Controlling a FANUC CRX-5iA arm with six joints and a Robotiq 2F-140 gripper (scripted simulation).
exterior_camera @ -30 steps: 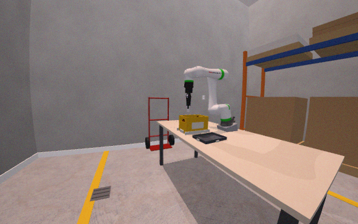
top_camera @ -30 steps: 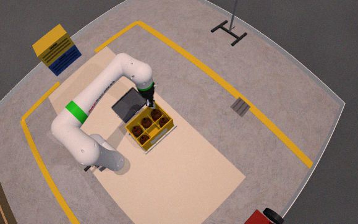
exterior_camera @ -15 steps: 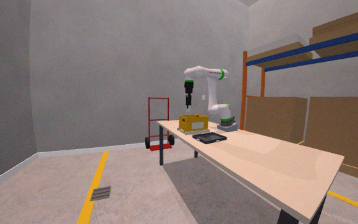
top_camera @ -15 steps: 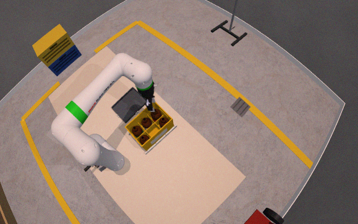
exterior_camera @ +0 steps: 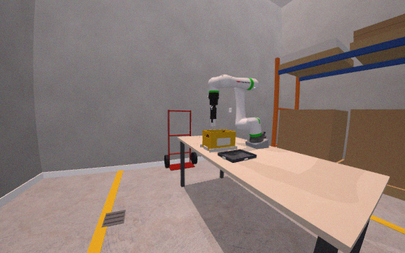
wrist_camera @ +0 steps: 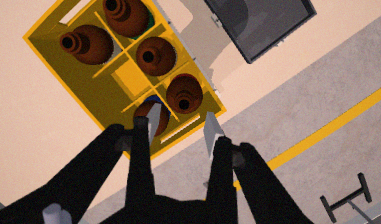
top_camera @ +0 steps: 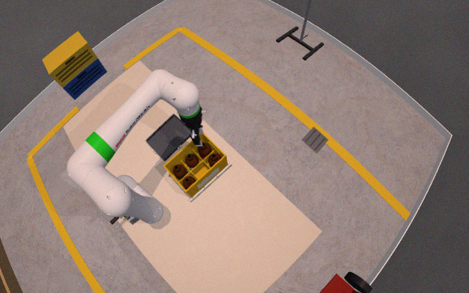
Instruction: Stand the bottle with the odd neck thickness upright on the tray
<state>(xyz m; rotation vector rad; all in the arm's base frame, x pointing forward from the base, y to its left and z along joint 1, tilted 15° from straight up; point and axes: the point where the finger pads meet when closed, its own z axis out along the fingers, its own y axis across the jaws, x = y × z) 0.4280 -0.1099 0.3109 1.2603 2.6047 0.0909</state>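
Right now the brown bottle is 90 mm behind my hand, 10 mm to the left of it and 170 mm below it. The rest, counted from my hand: yellow crate (100 mm behind, 30 mm to the right, 170 mm below); dark tray (60 mm behind, 260 mm to the left, 240 mm below).
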